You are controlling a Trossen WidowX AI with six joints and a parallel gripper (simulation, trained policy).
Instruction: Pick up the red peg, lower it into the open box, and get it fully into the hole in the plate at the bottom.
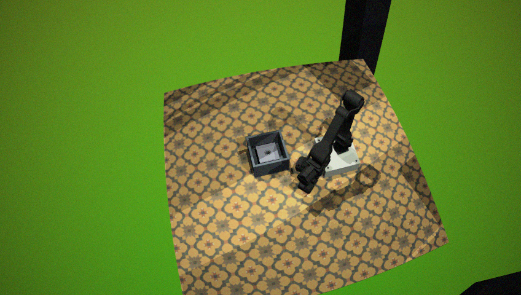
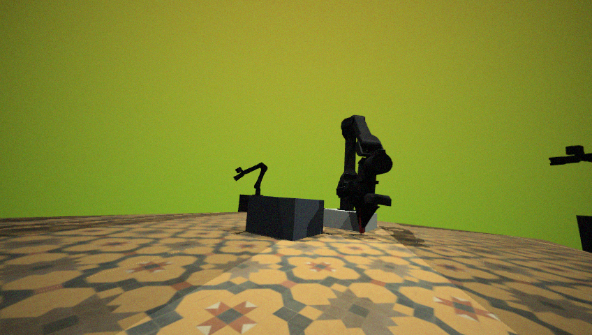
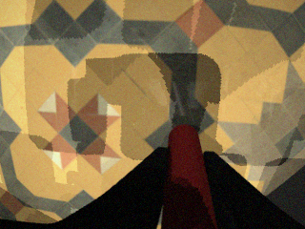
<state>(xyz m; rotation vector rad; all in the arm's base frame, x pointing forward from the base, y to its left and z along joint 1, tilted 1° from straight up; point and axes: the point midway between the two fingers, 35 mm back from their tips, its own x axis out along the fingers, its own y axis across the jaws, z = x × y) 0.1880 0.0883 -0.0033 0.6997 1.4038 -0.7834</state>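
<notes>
Now: gripper tip 19 cm to the left of the grey plate, 14 cm short of it and 2 cm below it. Round my gripper tip: red peg: 2 cm above; dark box: 19 cm to the right, 14 cm ahead.
</notes>
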